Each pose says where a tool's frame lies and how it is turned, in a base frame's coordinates. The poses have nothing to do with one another.
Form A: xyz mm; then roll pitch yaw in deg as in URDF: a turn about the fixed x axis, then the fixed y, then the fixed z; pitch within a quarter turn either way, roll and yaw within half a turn.
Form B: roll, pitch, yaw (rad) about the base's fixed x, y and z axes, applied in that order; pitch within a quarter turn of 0, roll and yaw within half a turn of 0; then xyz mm. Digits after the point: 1 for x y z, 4 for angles.
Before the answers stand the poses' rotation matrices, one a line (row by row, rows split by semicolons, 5 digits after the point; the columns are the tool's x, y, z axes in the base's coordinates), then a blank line. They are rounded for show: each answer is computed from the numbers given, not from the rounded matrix.
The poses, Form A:
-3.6 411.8 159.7 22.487 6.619 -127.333
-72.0 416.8 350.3 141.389 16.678 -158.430
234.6 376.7 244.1 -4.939 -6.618 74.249
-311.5 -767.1 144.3 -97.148 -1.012 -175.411
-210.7 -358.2 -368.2 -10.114 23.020 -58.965
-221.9 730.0 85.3 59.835 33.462 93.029
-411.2 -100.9 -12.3 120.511 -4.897 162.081
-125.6 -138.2 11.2 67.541 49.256 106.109
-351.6 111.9 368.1 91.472 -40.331 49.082
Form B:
-0.60240 0.70793 -0.36870; -0.78982 -0.59539 0.14727; -0.11527 0.37992 0.91781
-0.89085 -0.45382 -0.02087; -0.35217 0.66084 0.66277; -0.28699 0.59778 -0.74853
0.26965 -0.95618 -0.11403; 0.95604 0.28000 -0.08714; 0.11525 -0.08552 0.98965
-0.99664 -0.02742 0.07720; -0.08000 0.12263 -0.98922; 0.01766 -0.99207 -0.12441
0.47451 0.80813 0.34895; -0.78862 0.56639 -0.23933; -0.39105 -0.16162 0.90607
-0.04408 -0.52698 0.84873; 0.83309 0.44950 0.32236; -0.55138 0.72128 0.41920
-0.94802 0.22618 0.22383; 0.30655 0.46045 0.83308; 0.08536 0.85839 -0.50585
-0.18110 -0.56130 0.80756; 0.62705 0.56668 0.53449; -0.75763 0.60318 0.24934
0.49930 -0.40435 0.76629; 0.57604 -0.50572 -0.64220; 0.64720 0.76207 -0.01958

0.3925 0.1155 -2.2224 -3.6 411.8 159.7
2.4677 0.2911 -2.7651 -72.0 416.8 350.3
-0.0862 -0.1155 1.2959 234.6 376.7 244.1
-1.6956 -0.0177 -3.0615 -311.5 -767.1 144.3
-0.1765 0.4018 -1.0291 -210.7 -358.2 -368.2
1.0443 0.5840 1.6237 -221.9 730.0 85.3
2.1033 -0.0855 2.8288 -411.2 -100.9 -12.3
1.1788 0.8597 1.8520 -125.6 -138.2 11.2
1.5965 -0.7039 0.8566 -351.6 111.9 368.1

